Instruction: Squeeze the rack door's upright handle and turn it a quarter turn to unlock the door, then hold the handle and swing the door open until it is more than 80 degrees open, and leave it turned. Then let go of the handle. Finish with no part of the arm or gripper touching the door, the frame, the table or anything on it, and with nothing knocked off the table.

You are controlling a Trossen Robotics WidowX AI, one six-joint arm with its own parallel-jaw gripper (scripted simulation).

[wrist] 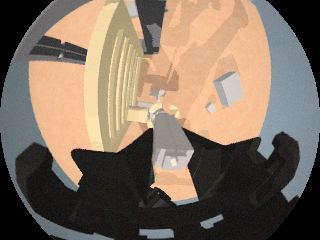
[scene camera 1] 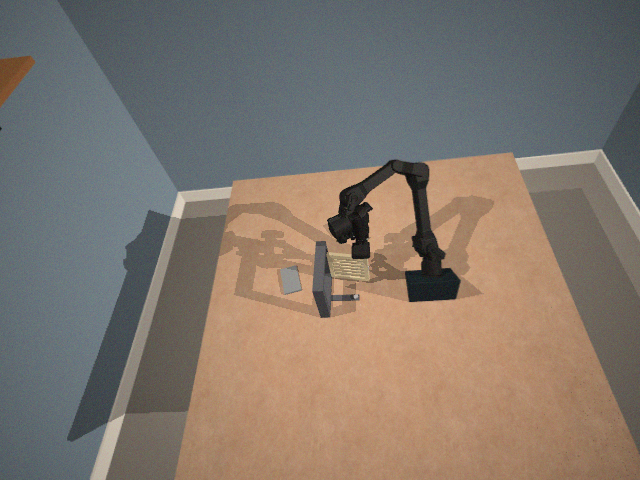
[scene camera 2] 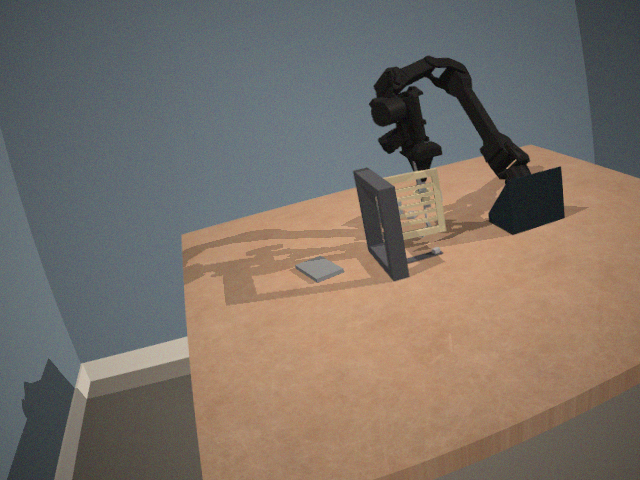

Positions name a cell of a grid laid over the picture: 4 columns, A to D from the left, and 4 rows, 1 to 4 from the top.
Observation:
I see my gripper (scene camera 2: C2) and a flat grey plate (scene camera 2: B3).
My gripper also shows in the wrist view (wrist: C3).

